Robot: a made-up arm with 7 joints.
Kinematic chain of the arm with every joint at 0, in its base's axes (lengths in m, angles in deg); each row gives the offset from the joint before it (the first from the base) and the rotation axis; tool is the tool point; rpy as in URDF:
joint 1: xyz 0 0 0.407 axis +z
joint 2: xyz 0 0 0 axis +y
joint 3: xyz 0 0 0.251 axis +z
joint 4: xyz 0.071 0 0 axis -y
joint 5: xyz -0.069 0 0.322 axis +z
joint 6: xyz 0 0 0 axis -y
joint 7: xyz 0.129 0 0 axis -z
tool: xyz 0 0 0 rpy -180 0 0
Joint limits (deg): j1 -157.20..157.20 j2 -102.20..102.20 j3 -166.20..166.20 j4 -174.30..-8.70 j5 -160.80..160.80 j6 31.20..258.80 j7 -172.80..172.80
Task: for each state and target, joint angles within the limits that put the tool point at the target. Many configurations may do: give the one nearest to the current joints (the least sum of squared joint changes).
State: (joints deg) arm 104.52 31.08 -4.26 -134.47 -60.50 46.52 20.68
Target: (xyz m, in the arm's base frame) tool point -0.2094 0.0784 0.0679
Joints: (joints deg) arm 125.80 56.48 25.71 -135.27 -58.71 59.77 20.68
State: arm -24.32 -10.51 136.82 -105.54 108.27 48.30 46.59
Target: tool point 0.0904 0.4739 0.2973
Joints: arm -52.32 -34.89 124.11 -122.83 107.25 57.27 46.59
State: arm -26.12 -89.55 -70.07 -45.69 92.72 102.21 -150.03
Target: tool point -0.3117 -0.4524 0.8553
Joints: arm 22.76 -57.01 -65.70 -41.99 91.46 93.94 -150.03
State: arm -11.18 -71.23 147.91 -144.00 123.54 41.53 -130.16
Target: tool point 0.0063 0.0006 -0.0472
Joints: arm -14.70 -100.76 166.20 -130.30 108.59 31.20 -130.16
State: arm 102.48 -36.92 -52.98 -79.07 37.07 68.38 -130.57
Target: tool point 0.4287 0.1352 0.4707
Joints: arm 101.46 -30.80 -84.16 -123.16 31.28 65.84 -130.57
